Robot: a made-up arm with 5 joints.
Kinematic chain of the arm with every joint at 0, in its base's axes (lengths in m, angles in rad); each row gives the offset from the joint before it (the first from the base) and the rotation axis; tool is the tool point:
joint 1: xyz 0 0 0.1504 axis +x
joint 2: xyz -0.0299 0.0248 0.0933 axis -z
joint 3: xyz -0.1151 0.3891 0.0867 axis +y
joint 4: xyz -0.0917 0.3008 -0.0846 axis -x
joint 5: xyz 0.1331 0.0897 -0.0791 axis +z
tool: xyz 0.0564 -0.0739 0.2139
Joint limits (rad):
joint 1: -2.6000..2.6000
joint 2: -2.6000..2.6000
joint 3: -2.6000..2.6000
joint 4: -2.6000..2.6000
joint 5: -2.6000..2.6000
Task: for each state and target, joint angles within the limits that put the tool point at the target. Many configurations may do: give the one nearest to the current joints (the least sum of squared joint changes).
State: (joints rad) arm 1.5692 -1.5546 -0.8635 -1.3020 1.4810
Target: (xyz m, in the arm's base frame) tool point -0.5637 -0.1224 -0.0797
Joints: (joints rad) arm 2.2604 -1.8059 -0.3547 -1.6373 1.1358
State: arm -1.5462 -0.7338 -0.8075 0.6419 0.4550
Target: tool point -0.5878 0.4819 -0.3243
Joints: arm -1.1928 -0.7204 -0.8920 0.6506 0.5264
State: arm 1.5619 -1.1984 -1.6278 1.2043 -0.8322
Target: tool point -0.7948 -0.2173 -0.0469
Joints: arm 1.5149 -1.7148 -1.6313 0.8579 -0.8151
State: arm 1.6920 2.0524 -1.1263 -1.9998 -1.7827
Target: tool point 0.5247 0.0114 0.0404
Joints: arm 2.0591 1.8555 -0.7739 -2.4039 -1.6860
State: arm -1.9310 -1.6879 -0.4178 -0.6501 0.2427
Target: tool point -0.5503 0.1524 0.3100
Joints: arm -1.6954 -1.9095 -0.0534 -1.4410 -0.0417
